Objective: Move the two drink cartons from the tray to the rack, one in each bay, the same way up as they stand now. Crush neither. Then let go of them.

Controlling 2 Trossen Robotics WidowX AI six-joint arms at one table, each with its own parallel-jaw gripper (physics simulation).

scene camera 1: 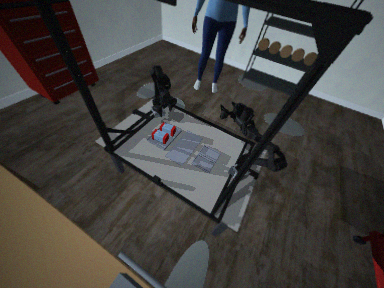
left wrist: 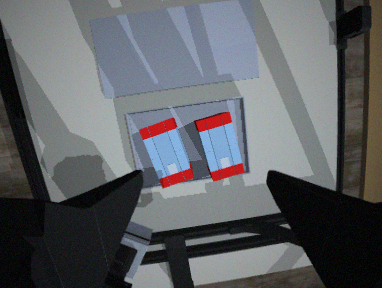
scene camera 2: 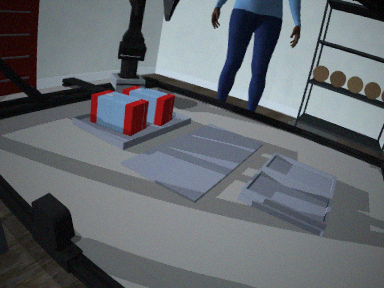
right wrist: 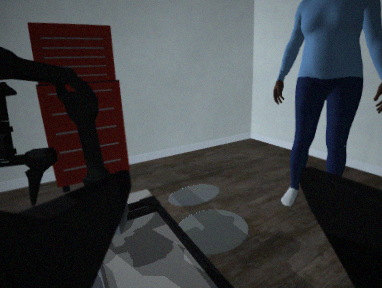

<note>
The left gripper [left wrist: 205, 176] is open and holds nothing. The right gripper [right wrist: 214, 177] is open, holding nothing. Also in view: a flat grey mat [scene camera 2: 191, 165] and a grey tray [scene camera 2: 118, 139].
The flat grey mat is seen too in the left wrist view [left wrist: 136, 54]. The grey tray is seen too in the left wrist view [left wrist: 185, 115].
</note>
